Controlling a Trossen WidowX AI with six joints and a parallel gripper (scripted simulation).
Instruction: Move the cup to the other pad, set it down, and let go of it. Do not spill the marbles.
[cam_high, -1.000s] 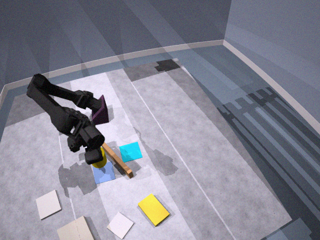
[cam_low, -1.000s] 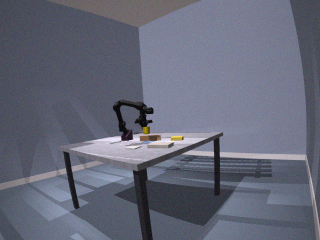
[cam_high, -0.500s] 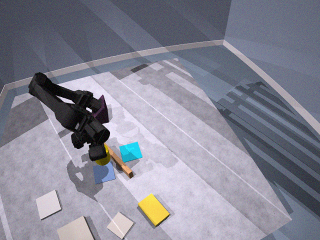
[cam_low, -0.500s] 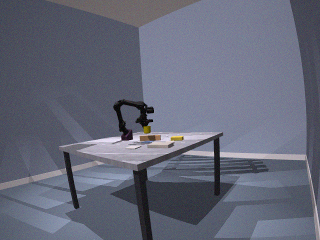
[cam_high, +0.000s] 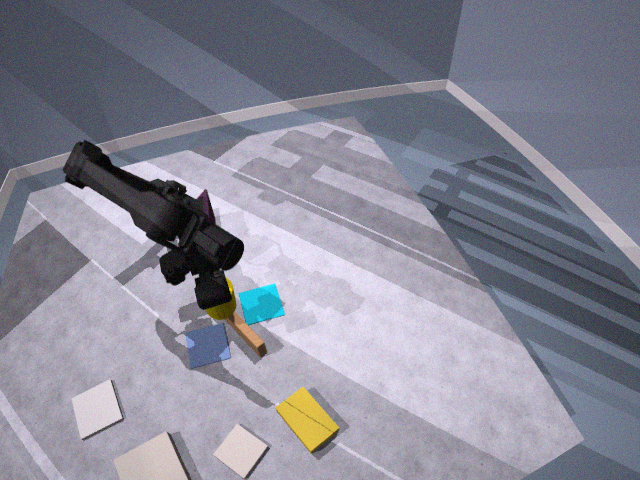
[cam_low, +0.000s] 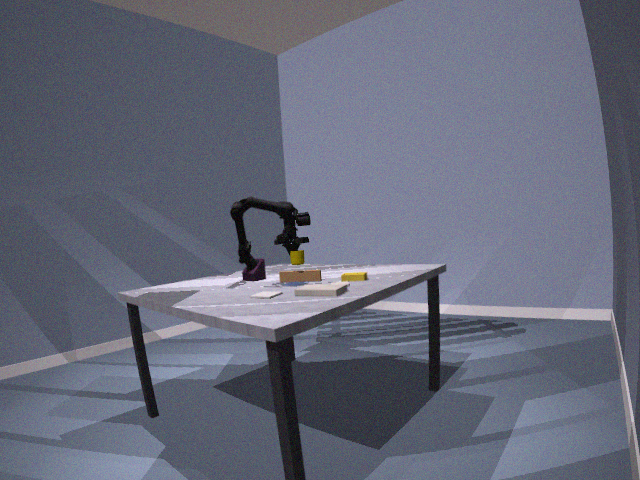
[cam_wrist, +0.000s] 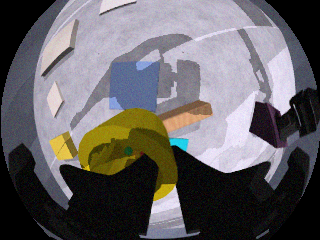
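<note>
The cyan pad lies 13 cm below my gripper tip, 8 cm to the left of it and 2 cm behind it. Round my gripper tip: wooden bar (10 cm below, 2 cm to the left, 2 cm ahead); cup (2 cm ahead); green marble (4 cm ahead, 2 cm to the left, 2 cm below).
</note>
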